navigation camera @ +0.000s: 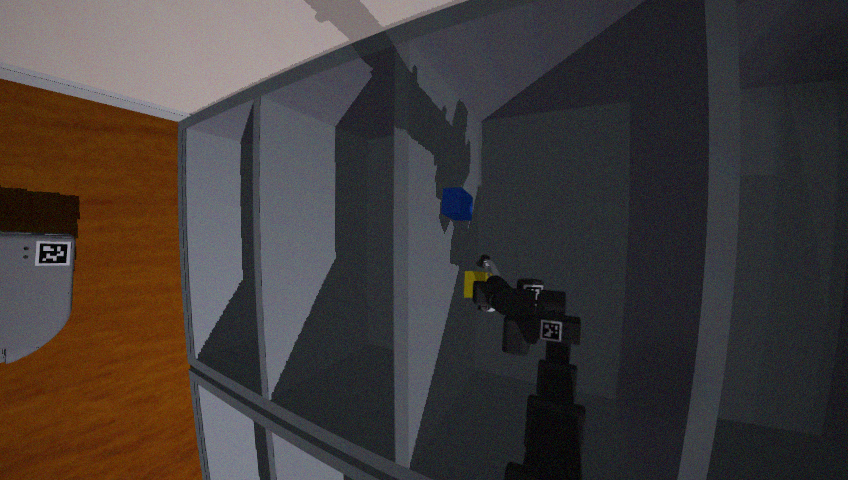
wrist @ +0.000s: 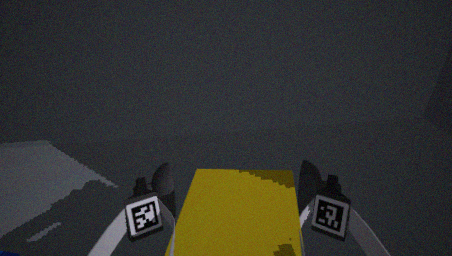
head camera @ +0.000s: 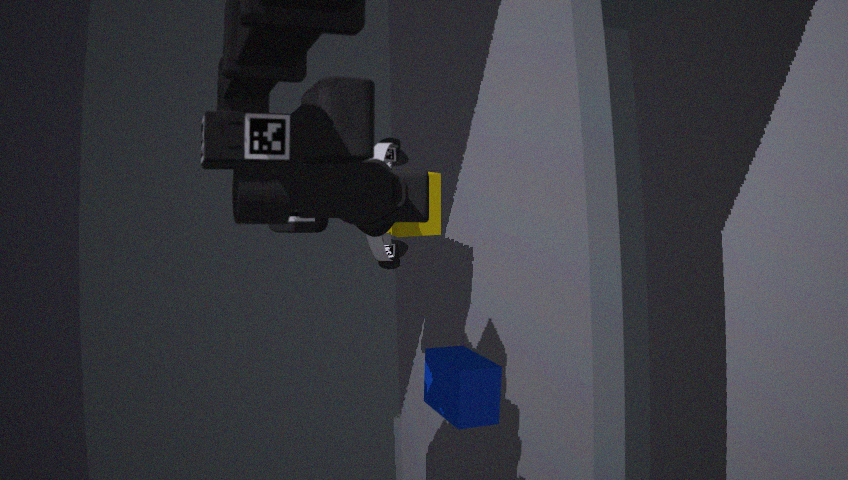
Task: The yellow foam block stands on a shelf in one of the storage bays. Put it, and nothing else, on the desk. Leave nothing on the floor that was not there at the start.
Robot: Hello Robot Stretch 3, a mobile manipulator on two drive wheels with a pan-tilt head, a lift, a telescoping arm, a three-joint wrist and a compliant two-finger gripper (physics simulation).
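Places are measured from the robot's base along level axes (x ahead, y left, z up), in centimetres.
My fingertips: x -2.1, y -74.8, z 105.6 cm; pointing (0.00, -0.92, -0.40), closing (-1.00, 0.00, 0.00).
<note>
Ahead of a thing's pixels: the offset from my fingertips to its top centre. Level surfaces: height alone.
The yellow foam block {dx +0.0, dy +6.9, dz +3.5 cm} (head camera: 435, 205) (navigation camera: 469, 284) (wrist: 237, 225) is between the two fingertips of my gripper (head camera: 389, 204) (navigation camera: 486, 285) (wrist: 236, 180), which is shut on it. The block and gripper are inside a storage bay, beside a blue block. My wrist hides part of the yellow block in the head and navigation views. I cannot tell how far it is above the shelf (head camera: 535, 237) (navigation camera: 402, 327). The desk does not show in these views.
The blue block {dx +19.0, dy +9.7, dz -2.0 cm} (head camera: 461, 389) (navigation camera: 457, 204) (wrist: 9, 254) stands on the same shelf. Dark bay walls surround the arm. More shelf boards (navigation camera: 257, 237) (navigation camera: 711, 237) and an upright divider (navigation camera: 309, 440) show in the navigation view, with wooden floor {dz -105.5 cm} (navigation camera: 130, 237) and my base (navigation camera: 35, 309) at the left.
</note>
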